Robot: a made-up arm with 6 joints.
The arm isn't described. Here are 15 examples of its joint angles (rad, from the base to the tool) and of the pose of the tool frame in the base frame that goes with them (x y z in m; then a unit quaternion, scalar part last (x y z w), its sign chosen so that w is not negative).
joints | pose
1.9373 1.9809 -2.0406 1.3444 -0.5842 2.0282 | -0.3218 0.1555 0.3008 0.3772 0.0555 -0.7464 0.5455
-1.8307 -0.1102 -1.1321 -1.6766 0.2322 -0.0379 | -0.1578 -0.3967 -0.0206 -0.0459 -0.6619 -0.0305 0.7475
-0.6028 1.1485 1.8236 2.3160 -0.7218 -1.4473 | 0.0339 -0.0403 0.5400 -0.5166 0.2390 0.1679 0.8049
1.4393 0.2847 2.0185 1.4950 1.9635 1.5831 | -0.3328 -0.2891 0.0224 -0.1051 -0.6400 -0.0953 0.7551
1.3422 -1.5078 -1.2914 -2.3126 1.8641 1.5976 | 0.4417 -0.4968 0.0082 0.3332 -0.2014 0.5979 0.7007
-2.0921 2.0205 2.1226 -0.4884 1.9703 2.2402 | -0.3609 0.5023 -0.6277 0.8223 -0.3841 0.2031 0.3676
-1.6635 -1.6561 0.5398 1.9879 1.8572 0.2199 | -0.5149 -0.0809 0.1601 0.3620 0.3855 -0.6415 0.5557
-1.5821 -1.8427 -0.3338 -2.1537 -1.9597 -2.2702 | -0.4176 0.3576 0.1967 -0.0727 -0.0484 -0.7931 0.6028
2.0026 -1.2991 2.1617 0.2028 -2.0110 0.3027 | 0.0166 -0.6163 0.9742 -0.3087 0.0826 0.5201 0.7921
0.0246 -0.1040 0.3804 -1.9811 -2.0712 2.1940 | 0.0973 -0.3999 0.1240 0.0334 0.7499 0.0399 0.6595
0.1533 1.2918 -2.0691 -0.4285 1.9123 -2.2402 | -0.0507 0.2301 0.5559 -0.2395 0.6755 -0.5522 0.4259
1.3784 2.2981 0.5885 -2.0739 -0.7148 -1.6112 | -0.4738 -0.0362 0.1569 -0.8796 -0.3666 -0.2424 0.1822
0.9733 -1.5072 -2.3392 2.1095 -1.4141 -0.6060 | 0.5222 0.5087 0.0047 0.6280 -0.7163 -0.2718 0.1370
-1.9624 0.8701 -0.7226 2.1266 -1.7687 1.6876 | -0.2223 -0.5751 -0.1555 0.0642 0.2144 0.4165 0.8811
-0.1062 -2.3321 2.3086 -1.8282 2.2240 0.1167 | 0.6719 0.1700 -0.3799 0.5878 0.3277 0.7067 0.2183
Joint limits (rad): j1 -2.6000..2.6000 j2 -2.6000..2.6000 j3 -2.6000..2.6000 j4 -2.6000..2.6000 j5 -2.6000..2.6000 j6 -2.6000..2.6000
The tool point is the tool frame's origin. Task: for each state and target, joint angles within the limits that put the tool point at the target. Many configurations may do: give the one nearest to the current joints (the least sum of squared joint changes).
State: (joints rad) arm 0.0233 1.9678 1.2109 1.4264 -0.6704 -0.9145
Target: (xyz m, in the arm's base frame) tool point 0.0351 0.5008 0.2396
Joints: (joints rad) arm -0.1286 2.1147 1.2863 1.9328 -1.1732 -1.5800
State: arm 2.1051 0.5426 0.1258 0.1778 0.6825 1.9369
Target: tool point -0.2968 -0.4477 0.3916
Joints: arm 2.4955 0.8189 -0.6493 -0.1919 0.1440 1.5100
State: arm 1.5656 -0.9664 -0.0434 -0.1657 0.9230 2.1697
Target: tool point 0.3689 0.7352 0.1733
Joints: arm 1.4551 -1.7606 -0.6336 -0.6238 0.9634 2.2669
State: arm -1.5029 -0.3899 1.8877 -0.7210 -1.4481 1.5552
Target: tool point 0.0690 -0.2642 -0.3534
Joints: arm -0.5599 -0.5776 1.9551 -0.7526 -1.1812 1.7867
